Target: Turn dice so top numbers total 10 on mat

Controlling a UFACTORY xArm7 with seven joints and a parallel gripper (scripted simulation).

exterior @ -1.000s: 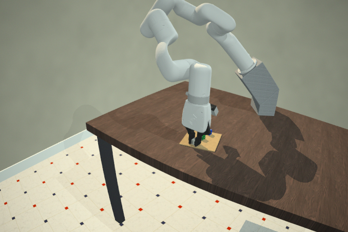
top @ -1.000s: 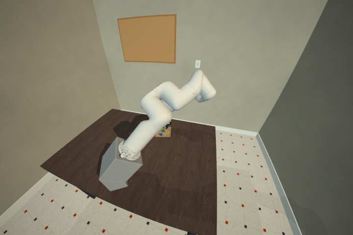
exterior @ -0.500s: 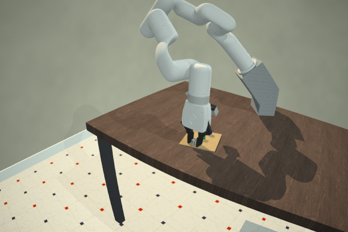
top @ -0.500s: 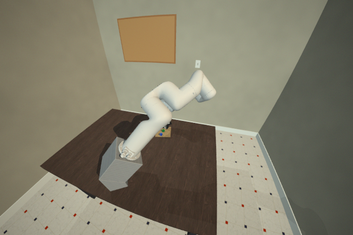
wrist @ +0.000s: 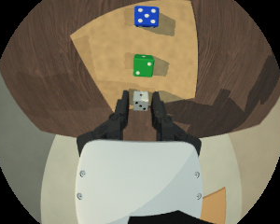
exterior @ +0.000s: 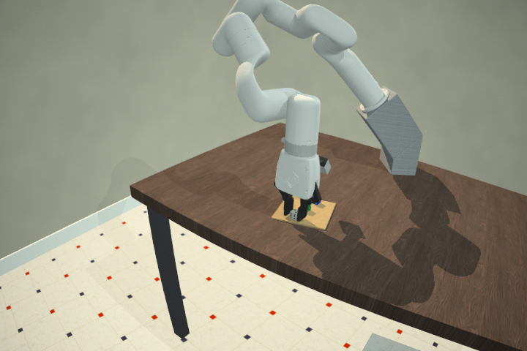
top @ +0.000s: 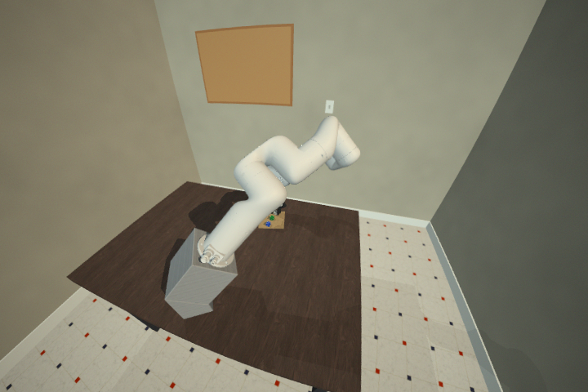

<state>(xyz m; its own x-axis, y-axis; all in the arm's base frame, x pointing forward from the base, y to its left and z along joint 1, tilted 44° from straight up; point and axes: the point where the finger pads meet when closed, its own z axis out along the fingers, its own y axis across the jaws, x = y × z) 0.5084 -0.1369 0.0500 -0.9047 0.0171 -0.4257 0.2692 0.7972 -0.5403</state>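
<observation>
My gripper is now 1 cm above the white die. Also, from my hand: green die: 5 cm behind, 2 cm to the left, 1 cm below; tan mat: 5 cm behind, 3 cm below, 1 cm to the left; blue die: 10 cm behind, 3 cm to the left, 1 cm below.
</observation>
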